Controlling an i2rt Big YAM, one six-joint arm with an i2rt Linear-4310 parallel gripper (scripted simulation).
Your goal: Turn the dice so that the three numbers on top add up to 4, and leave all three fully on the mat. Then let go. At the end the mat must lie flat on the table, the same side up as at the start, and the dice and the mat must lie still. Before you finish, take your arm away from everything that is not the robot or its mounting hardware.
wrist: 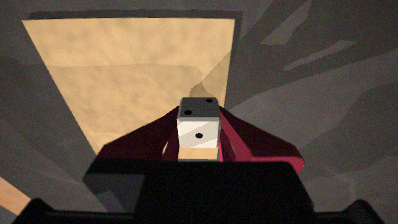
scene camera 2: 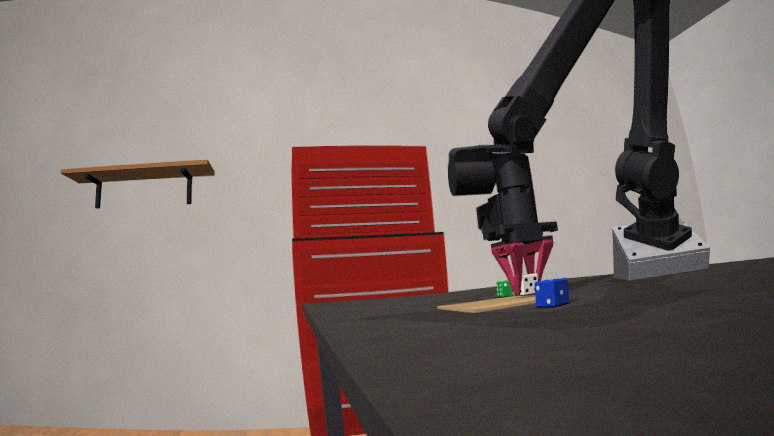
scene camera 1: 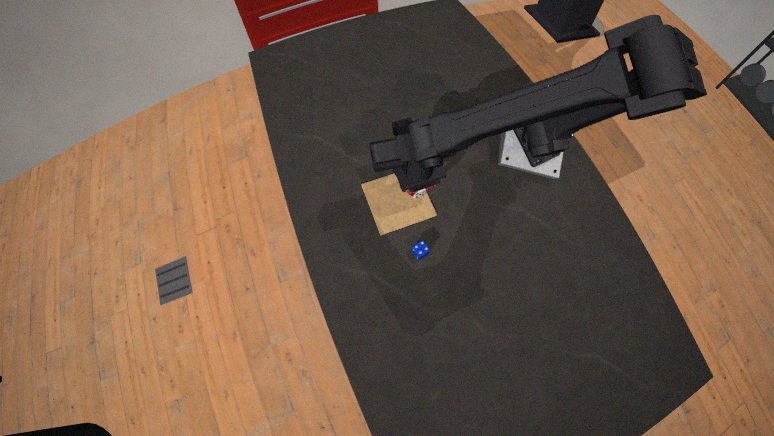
I see my gripper, a white die and a blue die.
My gripper also shows in the wrist view and in scene camera 1.
